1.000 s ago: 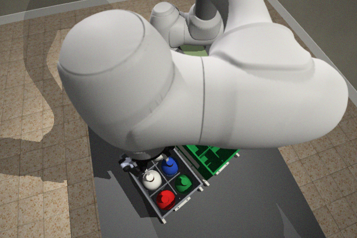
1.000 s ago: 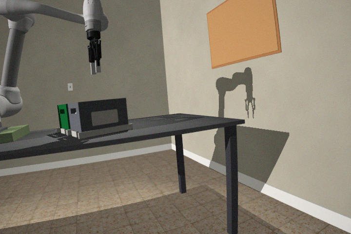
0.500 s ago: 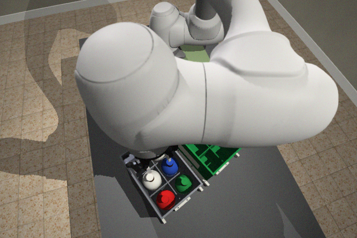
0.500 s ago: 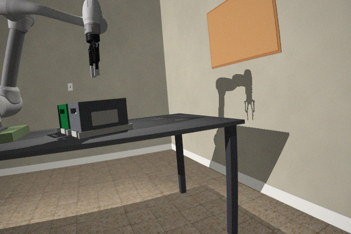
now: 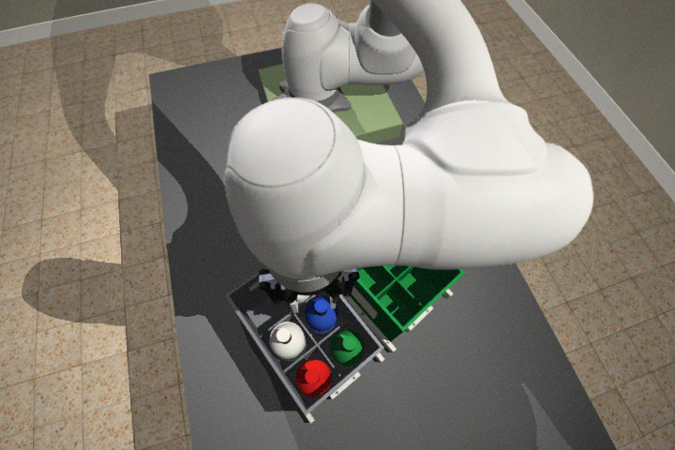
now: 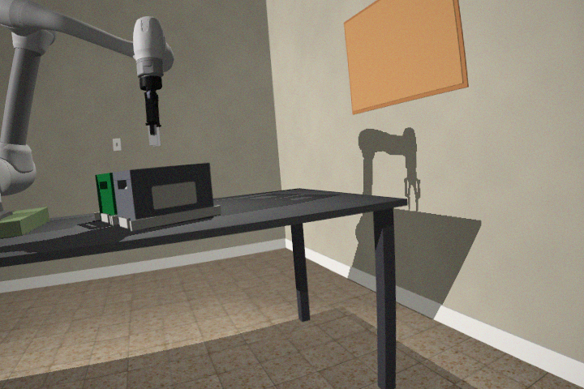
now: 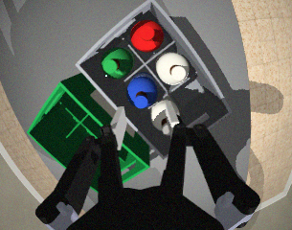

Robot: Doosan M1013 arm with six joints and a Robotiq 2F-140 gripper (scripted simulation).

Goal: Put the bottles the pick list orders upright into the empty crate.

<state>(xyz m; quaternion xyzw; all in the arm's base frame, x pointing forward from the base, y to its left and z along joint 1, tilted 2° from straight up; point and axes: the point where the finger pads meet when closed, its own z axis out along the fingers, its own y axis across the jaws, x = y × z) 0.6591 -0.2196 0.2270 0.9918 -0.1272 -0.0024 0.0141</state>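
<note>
The blue bottle is 1 cm behind my hand, 1 cm to the left of it and 19 cm below it. The rest, counted from my hand: green bottle 8 cm ahead, 4 cm to the left, 19 cm below; then red bottle 11 cm ahead, 5 cm to the right, 19 cm below; then grey crate 1 cm ahead, 3 cm to the right, 20 cm below.
</note>
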